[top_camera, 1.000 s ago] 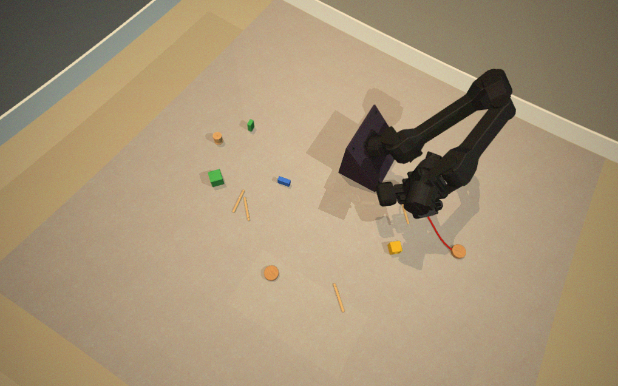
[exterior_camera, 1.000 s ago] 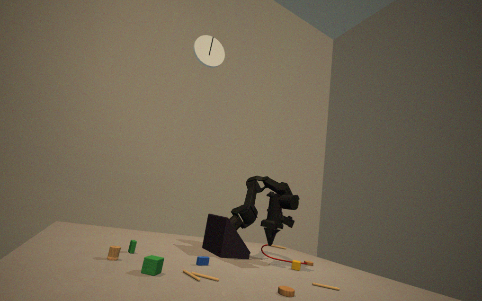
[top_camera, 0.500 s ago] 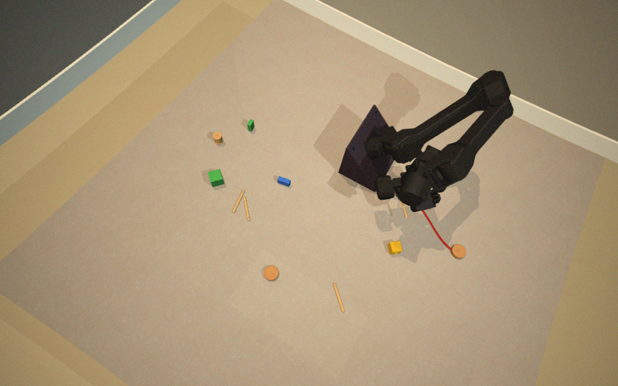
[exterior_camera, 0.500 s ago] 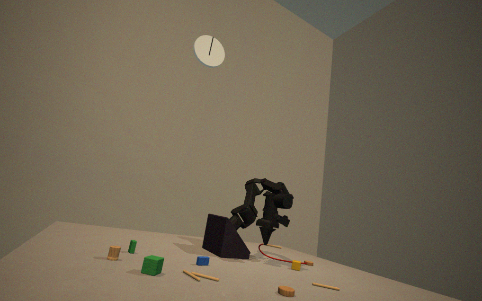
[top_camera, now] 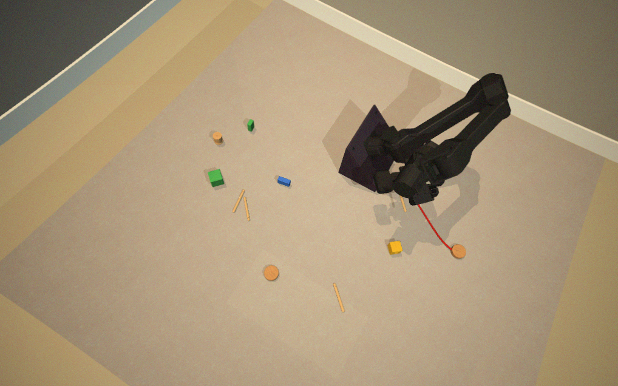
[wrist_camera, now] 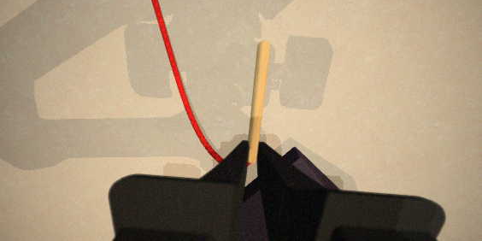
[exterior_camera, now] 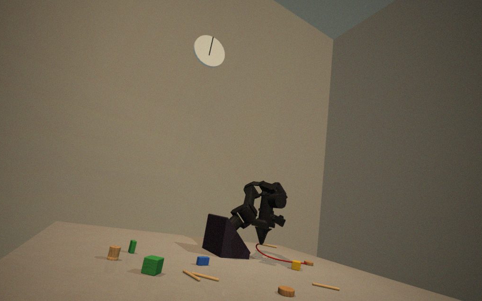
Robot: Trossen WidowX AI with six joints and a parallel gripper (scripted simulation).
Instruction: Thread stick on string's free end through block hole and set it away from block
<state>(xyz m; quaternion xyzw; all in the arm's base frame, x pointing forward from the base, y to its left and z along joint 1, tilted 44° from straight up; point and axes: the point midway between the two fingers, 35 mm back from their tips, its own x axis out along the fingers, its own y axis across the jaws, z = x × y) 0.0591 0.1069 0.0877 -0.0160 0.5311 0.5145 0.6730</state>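
Now: gripper tip 14 cm short of the yellow wooden block, 8 cm to the right of it and 4 cm above it. From my gripper tip the other things lie so: blue block: 30 cm to the right, 16 cm ahead, 5 cm below; thin stick: 1 cm to the left, 1 cm ahead; small green block: 51 cm to the right, 7 cm ahead, 4 cm below.
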